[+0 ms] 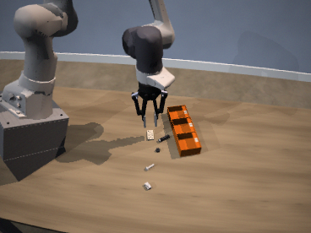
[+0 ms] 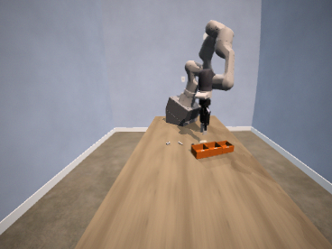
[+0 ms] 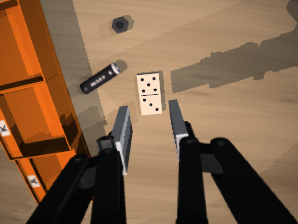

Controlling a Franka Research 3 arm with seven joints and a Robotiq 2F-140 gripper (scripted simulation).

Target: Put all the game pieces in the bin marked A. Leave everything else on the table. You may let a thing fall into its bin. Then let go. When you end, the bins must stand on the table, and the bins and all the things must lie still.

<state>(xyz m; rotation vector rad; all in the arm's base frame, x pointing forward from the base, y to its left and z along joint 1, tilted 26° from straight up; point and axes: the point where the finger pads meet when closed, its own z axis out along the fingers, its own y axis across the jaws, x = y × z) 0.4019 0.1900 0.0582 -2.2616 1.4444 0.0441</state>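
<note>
The white domino lies 100 mm below my hand. Round my hand: orange bin 120 mm ahead, 80 mm below, 70 mm to the left; black nut 100 mm below, 60 mm to the right, 60 mm ahead; black cylinder 90 mm below, 60 mm ahead.
</note>
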